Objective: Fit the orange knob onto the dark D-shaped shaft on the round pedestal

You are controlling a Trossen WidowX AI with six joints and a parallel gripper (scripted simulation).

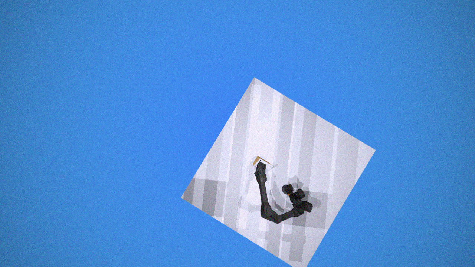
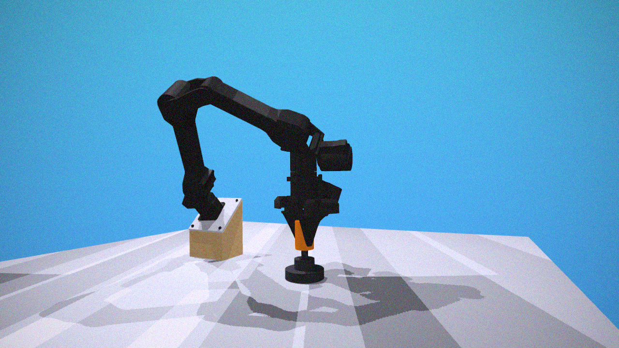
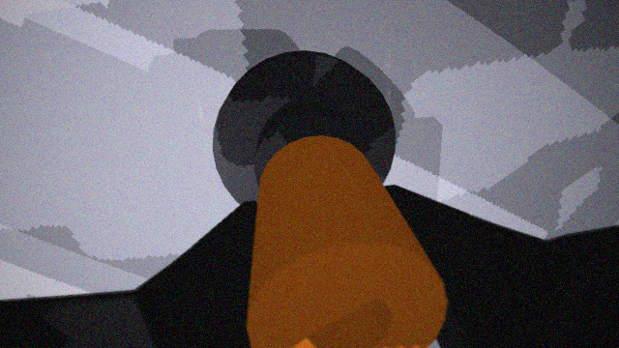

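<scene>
Right now the orange knob is 20 mm above my gripper tip. The rest, counted from my gripper tip: pedestal: 40 mm below.
</scene>
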